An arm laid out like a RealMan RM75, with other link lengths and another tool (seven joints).
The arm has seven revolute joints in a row. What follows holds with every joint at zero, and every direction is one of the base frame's.
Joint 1 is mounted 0.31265 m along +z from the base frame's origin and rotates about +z.
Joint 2 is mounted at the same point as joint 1 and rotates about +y.
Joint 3 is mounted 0.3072 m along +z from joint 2 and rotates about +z.
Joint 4 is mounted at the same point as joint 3 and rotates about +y.
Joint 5 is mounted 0.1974 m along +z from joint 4 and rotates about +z.
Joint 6 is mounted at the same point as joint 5 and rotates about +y.
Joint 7 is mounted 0.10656 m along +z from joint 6 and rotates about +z.
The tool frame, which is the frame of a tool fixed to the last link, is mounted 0.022 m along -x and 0.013 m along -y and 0.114 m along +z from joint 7; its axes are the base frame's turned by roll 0, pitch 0.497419 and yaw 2.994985 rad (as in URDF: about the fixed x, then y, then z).
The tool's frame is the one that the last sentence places.
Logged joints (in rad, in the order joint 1, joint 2, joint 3, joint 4, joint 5, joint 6, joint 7), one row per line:
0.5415 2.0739 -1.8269 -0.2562 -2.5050 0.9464 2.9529
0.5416 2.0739 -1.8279 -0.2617 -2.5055 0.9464 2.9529
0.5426 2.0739 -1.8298 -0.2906 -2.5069 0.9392 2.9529
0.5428 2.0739 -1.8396 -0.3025 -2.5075 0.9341 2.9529
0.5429 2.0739 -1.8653 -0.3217 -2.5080 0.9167 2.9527
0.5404 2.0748 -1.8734 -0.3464 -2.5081 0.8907 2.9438
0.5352 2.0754 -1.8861 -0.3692 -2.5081 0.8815 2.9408
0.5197 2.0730 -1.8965 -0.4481 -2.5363 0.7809 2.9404
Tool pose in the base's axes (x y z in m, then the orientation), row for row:
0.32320 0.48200 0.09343 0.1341 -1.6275 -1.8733
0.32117 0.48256 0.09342 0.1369 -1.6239 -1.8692
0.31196 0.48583 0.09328 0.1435 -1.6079 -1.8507
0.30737 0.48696 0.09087 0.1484 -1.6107 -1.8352
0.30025 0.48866 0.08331 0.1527 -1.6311 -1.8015
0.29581 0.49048 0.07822 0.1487 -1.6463 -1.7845
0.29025 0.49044 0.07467 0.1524 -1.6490 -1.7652
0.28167 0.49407 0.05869 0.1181 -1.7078 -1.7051
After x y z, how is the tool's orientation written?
As a rotation vector, in radians.
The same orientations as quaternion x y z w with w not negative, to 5 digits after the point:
0.05108 -0.61993 -0.71356 0.32236
0.05221 -0.61932 -0.71287 0.32486
0.05503 -0.61662 -0.70973 0.33621
0.05703 -0.61904 -0.70532 0.34069
0.05884 -0.62848 -0.69414 0.34599
0.05733 -0.63471 -0.68799 0.34718
0.05892 -0.63748 -0.68240 0.35283
0.04570 -0.66083 -0.65979 0.35481

